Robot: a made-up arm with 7 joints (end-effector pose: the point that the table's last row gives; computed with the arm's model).
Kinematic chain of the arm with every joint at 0, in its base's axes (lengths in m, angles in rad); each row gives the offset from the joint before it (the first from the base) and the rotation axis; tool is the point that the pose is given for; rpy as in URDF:
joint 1: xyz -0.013 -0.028 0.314 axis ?
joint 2: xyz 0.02 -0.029 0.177 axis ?
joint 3: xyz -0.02 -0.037 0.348 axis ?
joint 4: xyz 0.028 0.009 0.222 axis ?
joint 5: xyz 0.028 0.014 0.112 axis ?
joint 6: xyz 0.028 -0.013 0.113 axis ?
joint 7: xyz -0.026 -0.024 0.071 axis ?
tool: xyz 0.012 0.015 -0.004 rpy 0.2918 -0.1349 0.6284
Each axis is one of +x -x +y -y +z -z.
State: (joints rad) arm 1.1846 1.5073 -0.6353 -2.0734 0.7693 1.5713 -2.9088
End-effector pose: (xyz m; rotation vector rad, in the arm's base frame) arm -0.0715 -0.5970 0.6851 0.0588 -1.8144 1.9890
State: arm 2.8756 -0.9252 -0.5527 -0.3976 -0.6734 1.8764 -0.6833
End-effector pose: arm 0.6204 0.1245 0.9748 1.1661 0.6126 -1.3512
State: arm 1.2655 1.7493 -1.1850 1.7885 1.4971 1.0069 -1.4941
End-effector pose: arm 0.3323 -0.4283 0.2680 -2.0127 -1.8907 0.0065
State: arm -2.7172 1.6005 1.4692 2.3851 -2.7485 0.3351 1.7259
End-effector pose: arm -0.2327 0.3739 0.3941 -0.2709 1.6241 0.2575
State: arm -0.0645 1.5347 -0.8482 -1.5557 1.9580 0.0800 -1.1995
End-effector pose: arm 0.5976 -0.2333 0.7327 1.2086 -0.1011 -0.1027
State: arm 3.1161 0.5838 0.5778 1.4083 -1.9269 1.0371 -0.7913
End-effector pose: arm -0.6098 0.1121 0.8270 0.5142 -1.7721 0.7199
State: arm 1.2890 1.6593 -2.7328 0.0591 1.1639 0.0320 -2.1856
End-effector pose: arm 0.1631 -0.8989 0.4751 -0.8048 1.7021 -2.2866
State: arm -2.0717 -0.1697 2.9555 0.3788 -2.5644 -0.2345 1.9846
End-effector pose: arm 0.2813 -0.2198 1.2597 1.0292 0.1447 0.2191
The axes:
joint 1: -z
joint 2: +y
joint 3: -z
joint 4: +y
joint 5: -z
joint 6: +y
joint 7: -z

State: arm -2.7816 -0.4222 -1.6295 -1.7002 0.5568 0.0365 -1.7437
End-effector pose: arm 0.2984 0.2067 0.9747 -1.1545 0.6490 0.3127
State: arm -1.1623 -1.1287 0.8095 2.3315 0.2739 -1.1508 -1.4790
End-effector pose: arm 0.0454 -0.4044 0.7962 0.9627 0.2208 2.7816
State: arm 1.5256 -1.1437 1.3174 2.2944 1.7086 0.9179 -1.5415
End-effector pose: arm -0.3463 0.2731 0.6603 2.3218 -1.6511 -0.8319
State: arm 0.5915 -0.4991 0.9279 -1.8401 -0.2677 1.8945 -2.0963
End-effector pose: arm -0.2826 0.3243 0.9783 0.0458 0.0276 1.1178
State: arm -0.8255 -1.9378 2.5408 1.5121 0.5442 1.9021 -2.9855
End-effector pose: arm -0.1237 -0.3840 0.0455 -0.6986 0.9602 0.9408
